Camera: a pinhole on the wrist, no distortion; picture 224 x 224 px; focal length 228.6 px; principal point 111.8 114.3 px. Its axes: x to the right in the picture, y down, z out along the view. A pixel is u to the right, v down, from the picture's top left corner.
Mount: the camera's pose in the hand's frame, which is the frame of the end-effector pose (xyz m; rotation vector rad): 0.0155 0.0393 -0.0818 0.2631 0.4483 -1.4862
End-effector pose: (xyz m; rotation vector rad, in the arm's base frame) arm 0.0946 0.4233 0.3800 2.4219 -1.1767 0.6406
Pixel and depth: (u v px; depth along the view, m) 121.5 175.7 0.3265
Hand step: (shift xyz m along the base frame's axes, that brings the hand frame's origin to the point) 0.2121 -0.1267 -0.0958
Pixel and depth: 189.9 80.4 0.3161
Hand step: 0.2032 0.0287 -0.1491
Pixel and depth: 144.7 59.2 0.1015
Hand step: 0.0196 0.0065 -0.0040
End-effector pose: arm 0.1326 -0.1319 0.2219 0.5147 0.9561 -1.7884
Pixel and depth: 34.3 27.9 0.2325
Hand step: 0.0331 -0.1101 0.1318
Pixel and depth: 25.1 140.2 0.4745
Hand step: -0.0193 -0.4022 0.1600
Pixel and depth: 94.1 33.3 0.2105
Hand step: -0.0170 -0.0697 0.1112
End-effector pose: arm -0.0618 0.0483 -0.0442 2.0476 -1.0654 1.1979
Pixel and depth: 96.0 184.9 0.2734
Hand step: 0.1613 -0.1394 0.0401
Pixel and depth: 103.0 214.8 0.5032
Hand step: 0.3727 -0.2945 0.0925
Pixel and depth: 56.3 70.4 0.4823
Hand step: 0.2455 -0.2625 -0.2096
